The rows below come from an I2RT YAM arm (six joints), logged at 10 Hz.
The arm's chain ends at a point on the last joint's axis. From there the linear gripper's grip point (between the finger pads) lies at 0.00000 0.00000 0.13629 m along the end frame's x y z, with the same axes.
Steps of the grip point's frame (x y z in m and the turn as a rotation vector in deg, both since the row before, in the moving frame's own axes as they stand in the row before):
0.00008, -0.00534, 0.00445, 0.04, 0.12, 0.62
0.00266, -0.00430, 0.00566, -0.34, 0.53, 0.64
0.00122, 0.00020, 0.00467, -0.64, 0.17, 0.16
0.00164, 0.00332, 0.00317, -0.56, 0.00, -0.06
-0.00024, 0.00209, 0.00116, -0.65, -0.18, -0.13
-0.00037, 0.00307, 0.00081, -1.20, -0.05, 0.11
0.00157, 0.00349, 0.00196, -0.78, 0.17, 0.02
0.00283, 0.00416, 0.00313, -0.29, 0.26, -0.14
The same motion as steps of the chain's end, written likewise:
-0.00021, -0.00525, 0.00445, 0.04, 0.12, 0.62
0.00140, -0.00512, 0.00567, -0.34, 0.53, 0.64
0.00082, -0.00132, 0.00468, -0.64, 0.17, 0.16
0.00164, 0.00199, 0.00318, -0.56, 0.00, -0.06
0.00019, 0.00054, 0.00117, -0.65, -0.18, -0.13
-0.00025, 0.00022, 0.00084, -1.20, -0.05, 0.11
0.00117, 0.00163, 0.00197, -0.78, 0.17, 0.02
0.00221, 0.00347, 0.00313, -0.29, 0.26, -0.14

